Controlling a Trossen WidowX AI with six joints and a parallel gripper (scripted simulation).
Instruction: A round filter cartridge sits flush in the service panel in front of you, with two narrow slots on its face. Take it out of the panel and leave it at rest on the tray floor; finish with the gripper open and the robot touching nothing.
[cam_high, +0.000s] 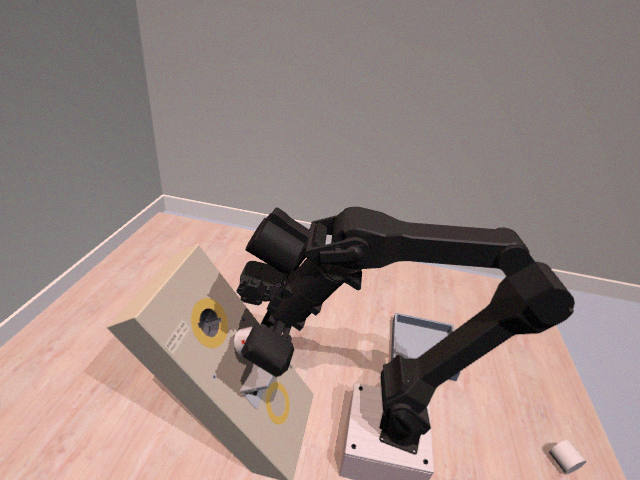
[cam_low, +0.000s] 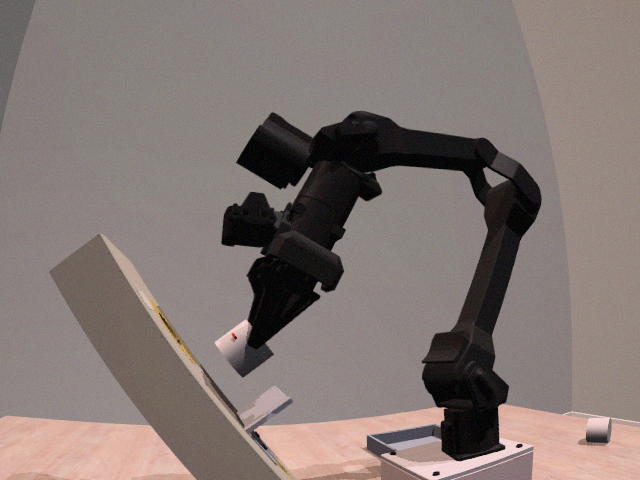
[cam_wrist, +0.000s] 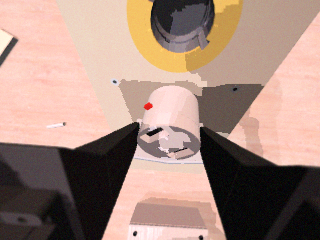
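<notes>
My gripper tip is now 27 cm past the grey tray, 34 cm to the left of it and 23 cm above it. From my gripper tip the other things lie so: beige service panel (5 cm ahead, 7 cm below); then round filter cartridge (right at my gripper tip).
</notes>
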